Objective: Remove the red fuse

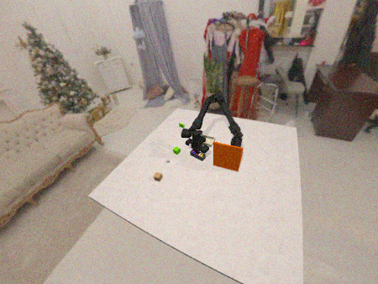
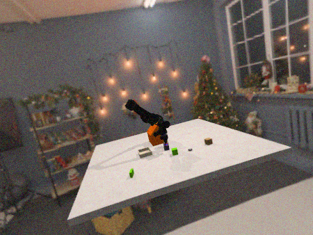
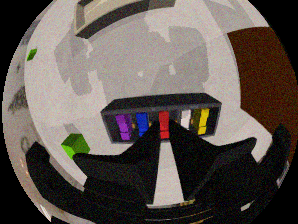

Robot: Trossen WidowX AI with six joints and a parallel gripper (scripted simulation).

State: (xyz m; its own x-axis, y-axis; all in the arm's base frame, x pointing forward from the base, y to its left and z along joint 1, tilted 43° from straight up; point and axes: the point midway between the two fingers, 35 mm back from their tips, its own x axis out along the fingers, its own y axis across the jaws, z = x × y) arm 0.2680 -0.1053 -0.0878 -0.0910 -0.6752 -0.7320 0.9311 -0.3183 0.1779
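Right now the cream tray is 19 cm to the right of my gripper tip, 3 cm below it and 2 cm behind it. From my gripper tip the other things lie so: red fuse (1 cm below); brown cube (28 cm to the left, 21 cm ahead, 1 cm below); grey piece (21 cm ahead, 11 cm to the left, 3 cm below).
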